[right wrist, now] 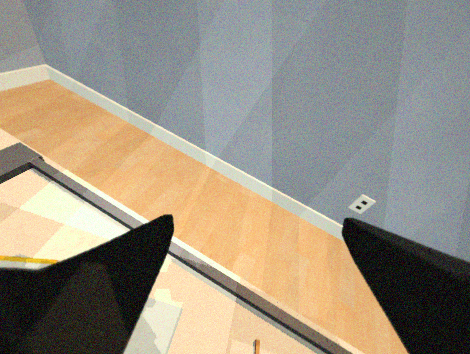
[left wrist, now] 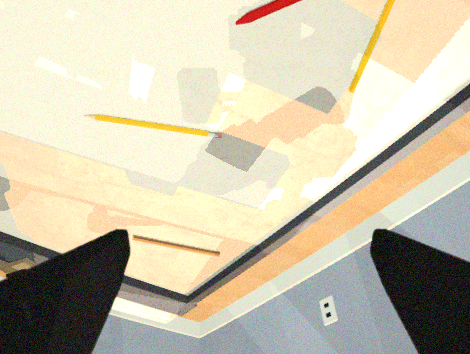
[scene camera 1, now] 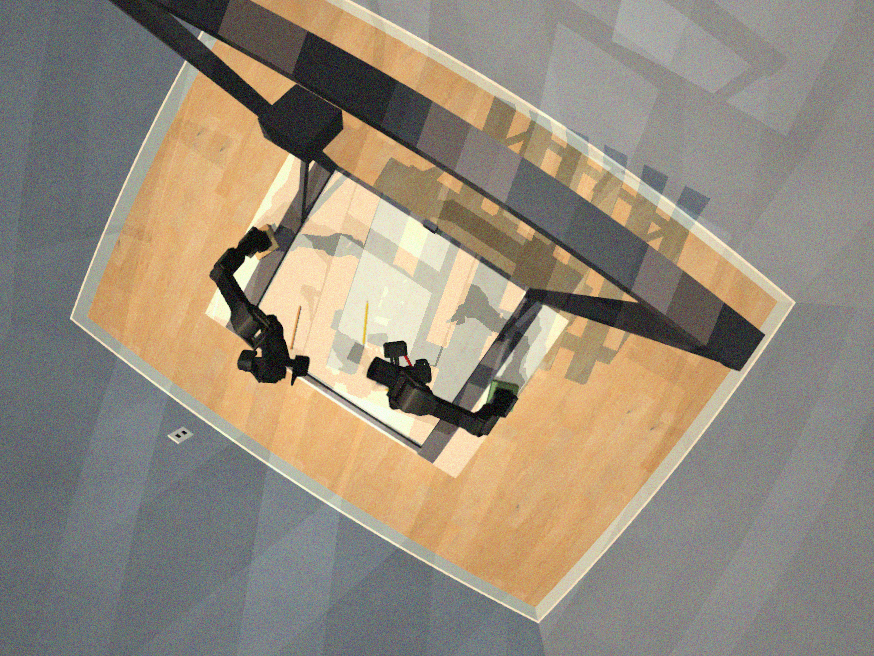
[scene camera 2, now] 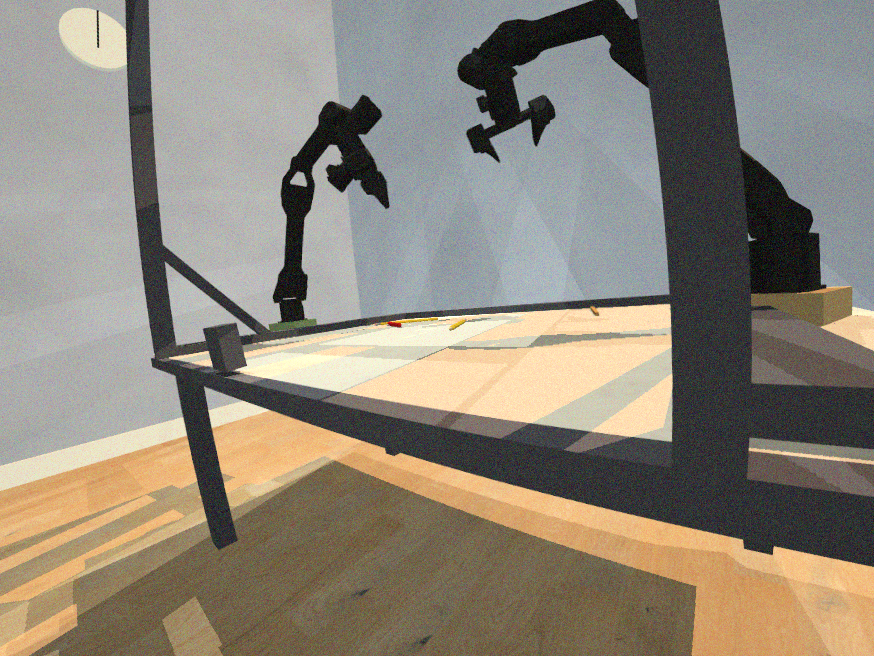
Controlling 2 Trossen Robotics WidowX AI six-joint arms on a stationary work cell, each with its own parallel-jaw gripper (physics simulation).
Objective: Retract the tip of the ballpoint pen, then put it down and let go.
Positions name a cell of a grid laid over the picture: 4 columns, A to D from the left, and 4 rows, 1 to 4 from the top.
Labels:
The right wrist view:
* my right gripper: C3
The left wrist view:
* my left gripper: C3
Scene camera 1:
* my left gripper: B3
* my right gripper: B3
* overhead beam: C1
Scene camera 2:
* my left gripper: B2
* my right gripper: C1

